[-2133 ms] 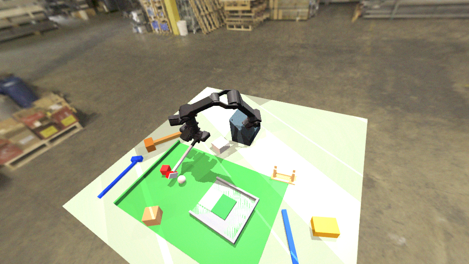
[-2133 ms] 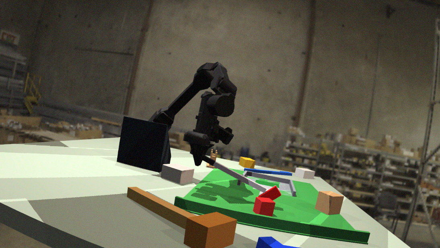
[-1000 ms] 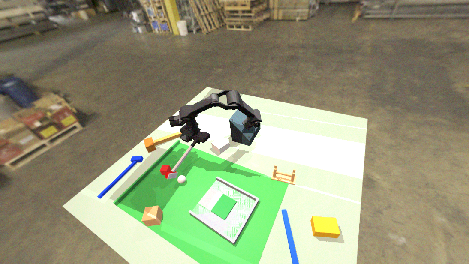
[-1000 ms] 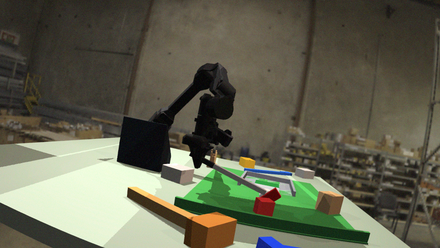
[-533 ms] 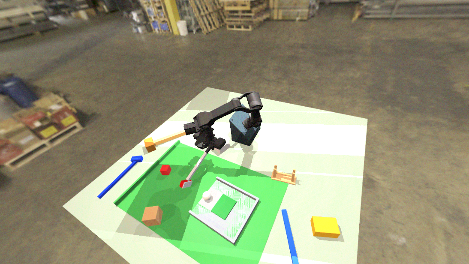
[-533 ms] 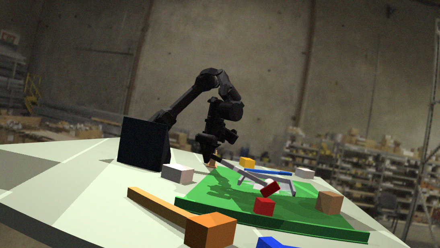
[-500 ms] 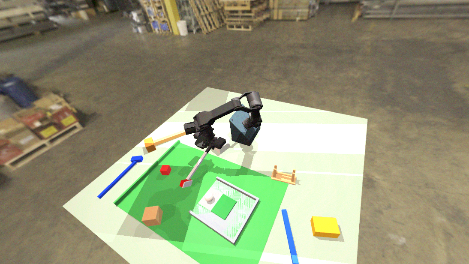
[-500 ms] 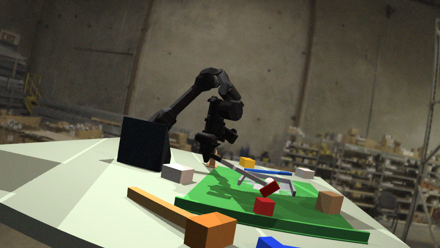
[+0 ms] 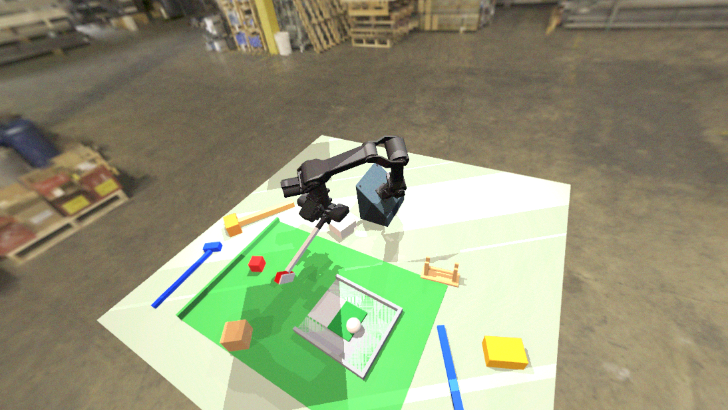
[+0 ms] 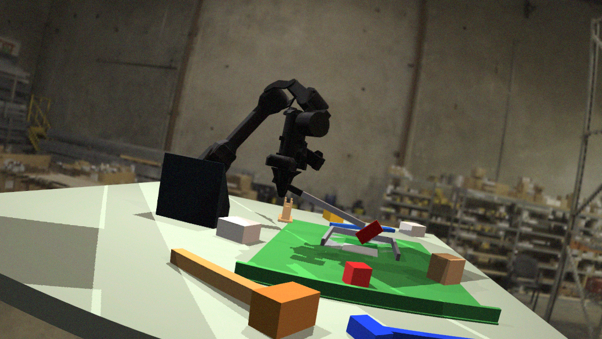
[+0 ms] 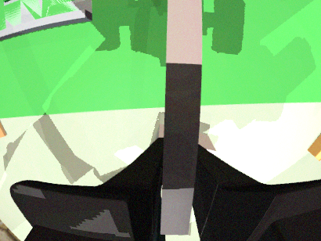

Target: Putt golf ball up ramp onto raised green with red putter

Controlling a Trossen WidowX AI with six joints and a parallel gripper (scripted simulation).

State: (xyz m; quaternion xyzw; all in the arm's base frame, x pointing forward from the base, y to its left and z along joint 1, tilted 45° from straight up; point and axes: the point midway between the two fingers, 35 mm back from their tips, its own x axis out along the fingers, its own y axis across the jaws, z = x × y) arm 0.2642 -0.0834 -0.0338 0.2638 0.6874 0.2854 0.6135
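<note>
The red putter lies 12 cm ahead of my gripper tip and 1 cm below it. Round my gripper tip: red cube: 22 cm ahead, 18 cm to the right, 10 cm below; then white golf ball: 26 cm to the left, 23 cm ahead, 9 cm below; then wooden rack: 40 cm to the left, 9 cm below, 6 cm behind.
</note>
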